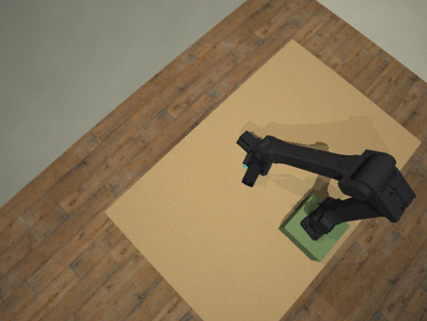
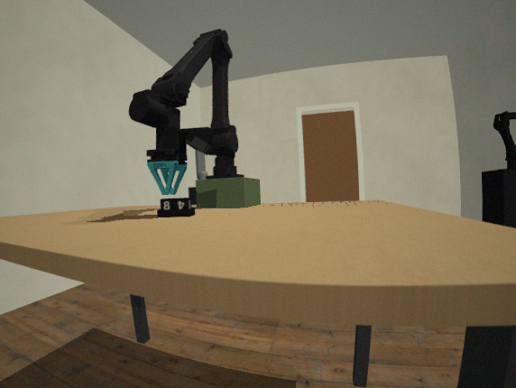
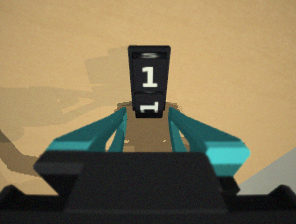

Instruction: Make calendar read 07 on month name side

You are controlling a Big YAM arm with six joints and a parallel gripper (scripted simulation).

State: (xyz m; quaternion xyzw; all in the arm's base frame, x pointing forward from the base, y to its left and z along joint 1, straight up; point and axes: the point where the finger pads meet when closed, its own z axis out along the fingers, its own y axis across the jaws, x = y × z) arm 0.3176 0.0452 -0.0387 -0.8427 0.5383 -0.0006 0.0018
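Right now the digit cube is 30 mm below my hand. The rest, counted from my hand: black calendar tray 50 mm below, 20 mm to the left, 10 mm behind.
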